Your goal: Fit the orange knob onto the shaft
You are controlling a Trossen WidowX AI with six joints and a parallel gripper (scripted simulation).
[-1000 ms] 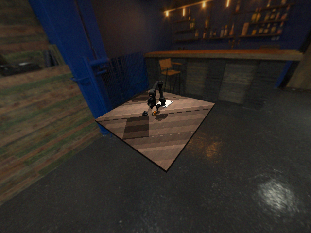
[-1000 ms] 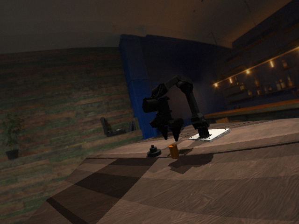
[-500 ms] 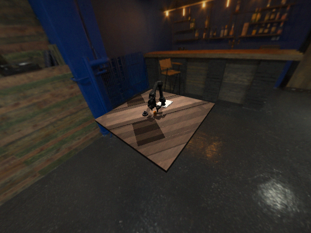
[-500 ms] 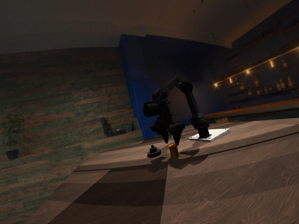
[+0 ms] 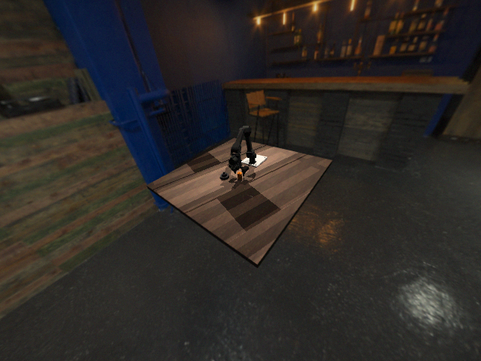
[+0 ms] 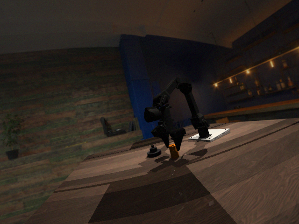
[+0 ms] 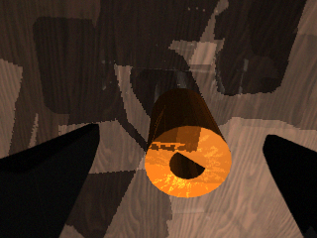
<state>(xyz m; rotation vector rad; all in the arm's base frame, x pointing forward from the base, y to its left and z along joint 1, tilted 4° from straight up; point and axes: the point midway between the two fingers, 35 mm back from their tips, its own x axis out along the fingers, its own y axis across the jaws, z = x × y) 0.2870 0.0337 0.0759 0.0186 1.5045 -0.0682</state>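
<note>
The orange knob is 10 mm below my gripper tip and 10 mm behind it. The rest, counted from my gripper tip: dark round pedestal: 150 mm to the right, 40 mm ahead, 10 mm below.
</note>
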